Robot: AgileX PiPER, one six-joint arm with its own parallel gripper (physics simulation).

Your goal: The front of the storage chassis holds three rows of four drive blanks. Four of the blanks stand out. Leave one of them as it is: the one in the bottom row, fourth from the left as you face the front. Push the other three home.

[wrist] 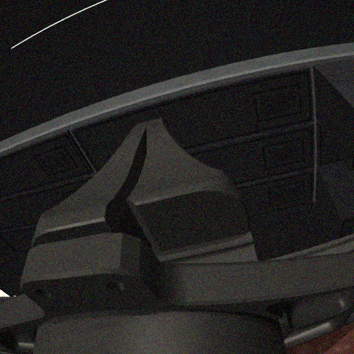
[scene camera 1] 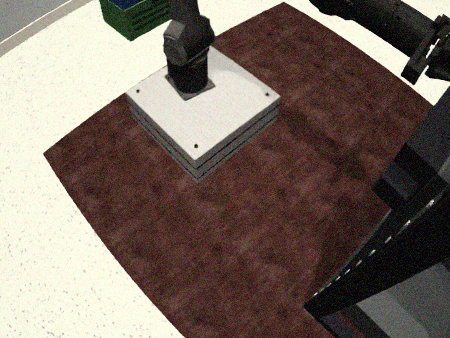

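Observation:
The black storage chassis (scene camera 1: 400,255) fills the lower right of the scene view; its front does not show there. In the wrist view its front is dark under a grey top lip (wrist: 240,69). My gripper (wrist: 155,138) is shut and empty, its tips in front of the upper part of one column; contact cannot be told. To its right are a top blank (wrist: 278,103), a middle blank (wrist: 285,151) and a bottom blank (wrist: 289,192), apparently flush. Past the thin divider, a bottom-row blank (wrist: 341,182) seems to stand out; the one at the top (wrist: 337,77) seems to as well. A blank (wrist: 56,160) shows at the left.
The arm's base stands on a white square pedestal (scene camera 1: 230,110) on the dark red mat (scene camera 1: 225,225). A dark arm section (scene camera 1: 380,25) reaches in at the upper right. A green box (scene camera 1: 135,22) stands at the top left. The gripper's body hides the lower middle of the chassis front.

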